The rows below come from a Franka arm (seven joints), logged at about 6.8 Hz.
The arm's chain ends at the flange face. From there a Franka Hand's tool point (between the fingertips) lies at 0.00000 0.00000 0.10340 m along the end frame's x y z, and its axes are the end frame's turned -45 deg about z.
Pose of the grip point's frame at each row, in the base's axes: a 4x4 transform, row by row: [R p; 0 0 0 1], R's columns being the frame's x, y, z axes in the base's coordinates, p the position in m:
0.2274 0.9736 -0.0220 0.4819; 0.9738 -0.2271 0.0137 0.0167; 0.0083 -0.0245 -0.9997 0.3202; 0 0 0 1
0.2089 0.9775 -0.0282 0.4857; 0.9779 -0.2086 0.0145 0.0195; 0.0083 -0.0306 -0.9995 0.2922; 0 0 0 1
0.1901 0.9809 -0.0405 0.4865; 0.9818 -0.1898 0.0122 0.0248; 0.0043 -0.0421 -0.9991 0.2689; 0 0 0 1
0.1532 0.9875 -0.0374 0.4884; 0.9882 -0.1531 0.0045 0.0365; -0.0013 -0.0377 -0.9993 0.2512; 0 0 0 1
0.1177 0.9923 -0.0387 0.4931; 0.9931 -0.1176 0.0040 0.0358; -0.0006 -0.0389 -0.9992 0.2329; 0 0 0 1
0.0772 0.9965 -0.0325 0.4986; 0.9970 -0.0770 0.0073 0.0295; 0.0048 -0.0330 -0.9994 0.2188; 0 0 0 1
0.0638 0.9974 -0.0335 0.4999; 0.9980 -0.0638 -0.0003 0.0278; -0.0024 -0.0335 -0.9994 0.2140; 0 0 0 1
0.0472 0.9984 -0.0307 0.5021; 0.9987 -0.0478 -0.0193 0.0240; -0.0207 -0.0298 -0.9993 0.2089; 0 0 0 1
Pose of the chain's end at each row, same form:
0.8492 0.5276 -0.0220 0.4842; 0.5280 -0.8492 0.0137 0.0153; -0.0115 -0.0232 -0.9997 0.4236; 0 0 0 1
0.8389 0.5435 -0.0282 0.4886; 0.5440 -0.8390 0.0145 0.0180; -0.0158 -0.0275 -0.9995 0.3955; 0 0 0 1
0.8280 0.5592 -0.0405 0.4907; 0.5600 -0.8284 0.0122 0.0235; -0.0267 -0.0328 -0.9991 0.3722; 0 0 0 1
0.8066 0.5899 -0.0374 0.4923; 0.5905 -0.8070 0.0045 0.0360; -0.0276 -0.0257 -0.9993 0.3545; 0 0 0 1
0.7849 0.6184 -0.0387 0.4971; 0.6191 -0.7854 0.0040 0.0354; -0.0279 -0.0271 -0.9992 0.3362; 0 0 0 1
0.7592 0.6500 -0.0325 0.5020; 0.6505 -0.7594 0.0073 0.0287; -0.0199 -0.0267 -0.9994 0.3221; 0 0 0 1
0.7504 0.6602 -0.0335 0.5034; 0.6606 -0.7508 -0.0003 0.0278; -0.0254 -0.0220 -0.9994 0.3173; 0 0 0 1
0.7394 0.6726 -0.0307 0.5053; 0.6724 -0.7400 -0.0193 0.0260; -0.0357 -0.0064 -0.9993 0.3122; 0 0 0 1

